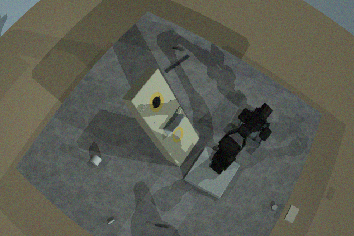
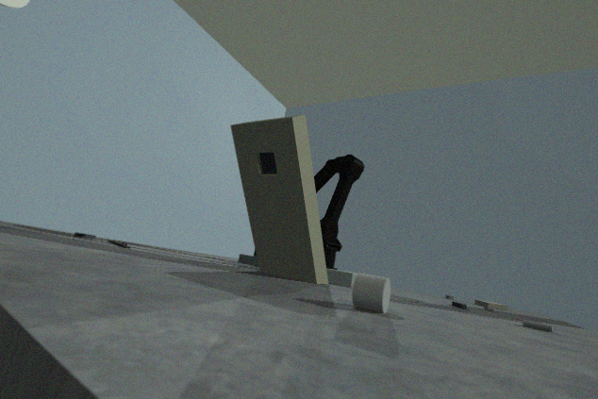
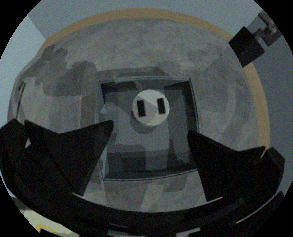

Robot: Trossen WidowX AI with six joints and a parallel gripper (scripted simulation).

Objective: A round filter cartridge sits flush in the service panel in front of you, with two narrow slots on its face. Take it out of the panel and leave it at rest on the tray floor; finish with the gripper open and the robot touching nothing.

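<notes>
The round filter cartridge is 30 mm to the right of my gripper tip and 20 mm below it. Round my gripper tip: grey tray 40 mm below.
</notes>
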